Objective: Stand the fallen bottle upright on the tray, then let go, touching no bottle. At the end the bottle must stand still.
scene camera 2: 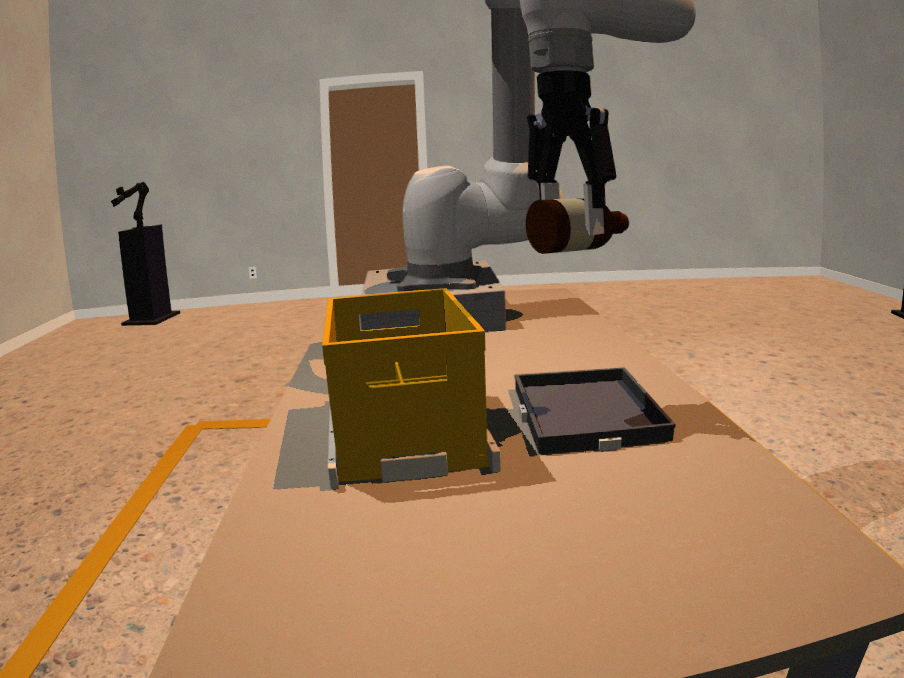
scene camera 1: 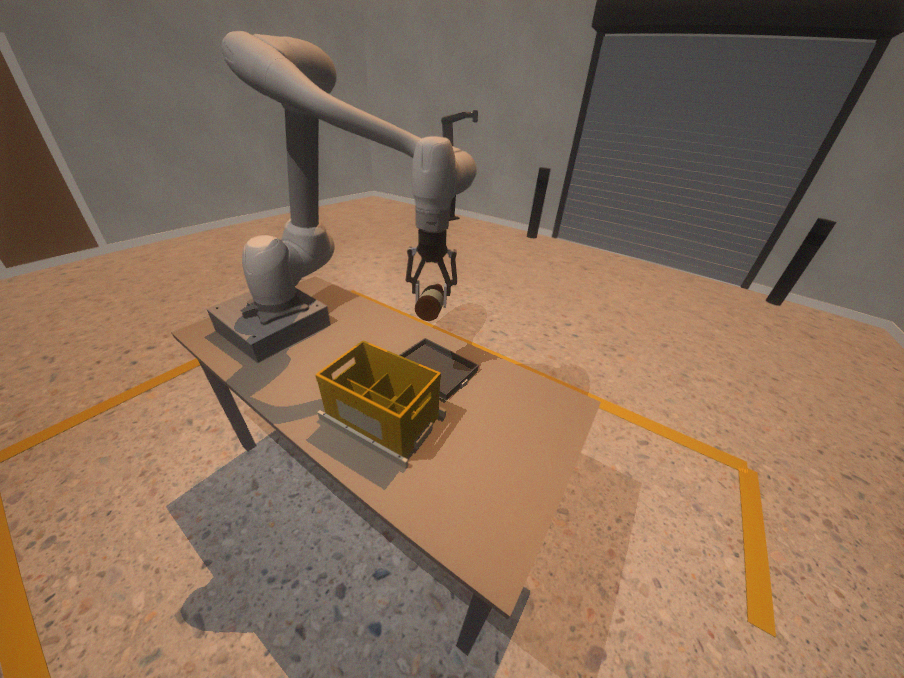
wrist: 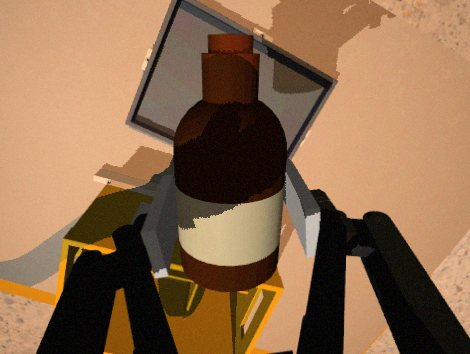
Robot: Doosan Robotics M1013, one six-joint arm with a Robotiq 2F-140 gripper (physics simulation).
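Note:
A brown bottle with a cream label lies roughly level in the air, well above the table. My gripper is shut on the bottle, with one pad on each side of its body near the label. The gripper points down. In the scene camera 2 view the bottle's base faces the camera and its neck points right and away. The dark square tray lies on the table below, apart from the bottle, and no bottle shows on its visible floor.
A yellow crate with dividers stands beside the tray, between low grey rails. Small light brackets sit at the tray's outer sides. The arm's grey base block stands at the table's far end.

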